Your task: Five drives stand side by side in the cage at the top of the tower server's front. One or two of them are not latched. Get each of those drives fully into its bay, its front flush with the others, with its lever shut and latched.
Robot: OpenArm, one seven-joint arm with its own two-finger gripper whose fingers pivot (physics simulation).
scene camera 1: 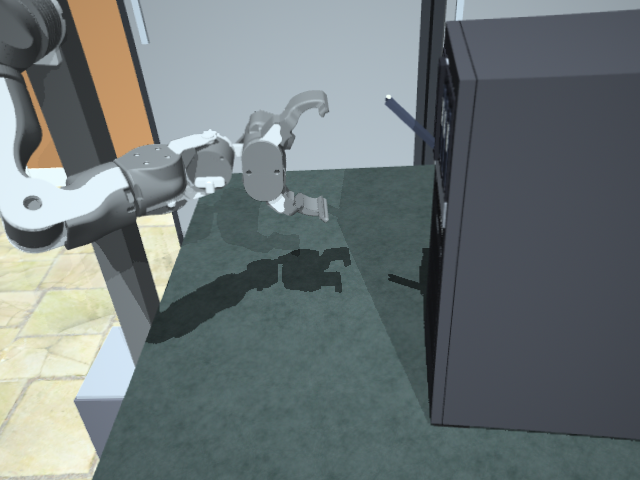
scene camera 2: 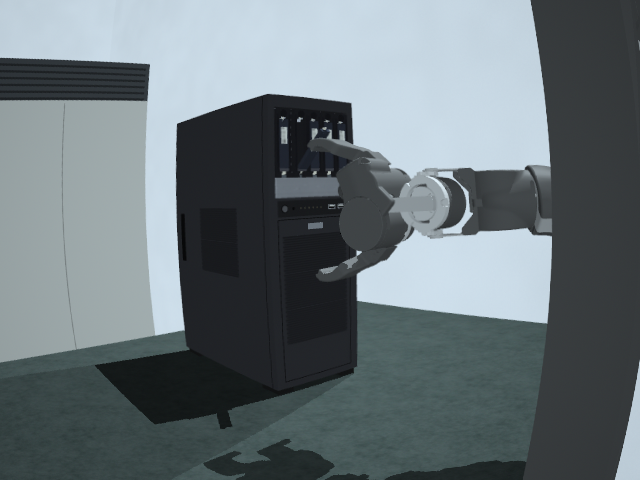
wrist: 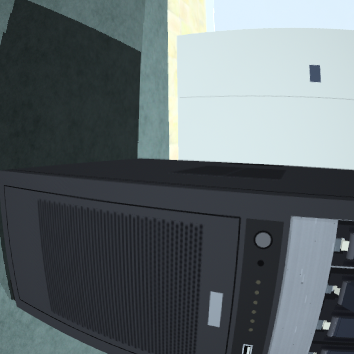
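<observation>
The tower server (scene camera 1: 537, 248) (scene camera 2: 222, 180) (wrist: 125, 270) stands upright, its drive cage at the top front. In scene camera 2, the second drive from the left has its lever (scene camera 1: 410, 121) (scene camera 2: 313, 150) swung out, hinged low and slanting up and outward. The first drive (scene camera 2: 283, 147), third drive (scene camera 2: 314, 127) and fifth drive (scene camera 2: 341, 130) show levers upright against their fronts; the fourth is partly hidden. Whether the second drive's body is flush is unclear. My gripper (scene camera 1: 325, 160) (scene camera 2: 316, 210) is open and empty, apart from the tower's front and lever. Its fingers do not show in the wrist view.
The tower stands on the green table top (scene camera 1: 268, 392) (scene camera 2: 439, 372). A silver strip (scene camera 2: 305, 188) (wrist: 303, 280) and a control panel lie below the cage. A dark post (scene camera 2: 578, 232) stands at the right in scene camera 2. A pale cabinet (scene camera 2: 103, 217) (wrist: 260, 120) stands beyond the tower.
</observation>
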